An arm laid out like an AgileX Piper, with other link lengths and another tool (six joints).
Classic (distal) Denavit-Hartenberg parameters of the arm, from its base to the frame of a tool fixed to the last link. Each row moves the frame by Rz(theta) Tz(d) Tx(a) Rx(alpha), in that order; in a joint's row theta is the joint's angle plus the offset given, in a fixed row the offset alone. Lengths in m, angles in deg.
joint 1: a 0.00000  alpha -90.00  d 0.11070  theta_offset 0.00
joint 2: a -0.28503  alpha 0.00  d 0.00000  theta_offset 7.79
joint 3: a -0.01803  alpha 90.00  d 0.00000  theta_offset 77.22
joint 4: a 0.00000  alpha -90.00  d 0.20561  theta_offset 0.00
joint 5: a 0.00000  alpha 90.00  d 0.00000  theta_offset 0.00
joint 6: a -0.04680  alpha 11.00  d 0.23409  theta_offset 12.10
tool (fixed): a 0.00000  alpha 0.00  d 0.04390  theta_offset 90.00
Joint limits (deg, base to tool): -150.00..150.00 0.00..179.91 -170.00..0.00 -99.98..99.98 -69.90..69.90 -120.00..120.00
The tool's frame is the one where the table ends.
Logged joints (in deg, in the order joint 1, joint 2, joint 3, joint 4, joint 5, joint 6), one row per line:
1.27 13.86 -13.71 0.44 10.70 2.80
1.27 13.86 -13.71 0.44 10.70 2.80
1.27 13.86 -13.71 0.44 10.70 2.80
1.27 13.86 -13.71 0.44 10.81 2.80
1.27 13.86 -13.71 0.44 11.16 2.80
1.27 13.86 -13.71 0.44 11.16 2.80
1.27 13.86 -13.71 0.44 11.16 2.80
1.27 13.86 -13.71 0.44 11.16 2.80
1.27 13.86 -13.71 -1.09 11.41 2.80
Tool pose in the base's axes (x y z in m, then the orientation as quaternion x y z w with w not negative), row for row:
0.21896 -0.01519 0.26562 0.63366 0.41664 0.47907 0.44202
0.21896 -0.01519 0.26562 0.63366 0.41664 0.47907 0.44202
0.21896 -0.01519 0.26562 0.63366 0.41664 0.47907 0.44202
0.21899 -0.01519 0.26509 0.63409 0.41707 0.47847 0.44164
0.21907 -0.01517 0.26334 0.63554 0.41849 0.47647 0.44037
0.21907 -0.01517 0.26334 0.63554 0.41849 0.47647 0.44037
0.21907 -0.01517 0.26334 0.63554 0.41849 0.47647 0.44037
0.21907 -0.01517 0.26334 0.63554 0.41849 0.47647 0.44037
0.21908 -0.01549 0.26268 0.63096 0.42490 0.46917 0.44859
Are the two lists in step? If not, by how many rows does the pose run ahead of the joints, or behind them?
They are in step.
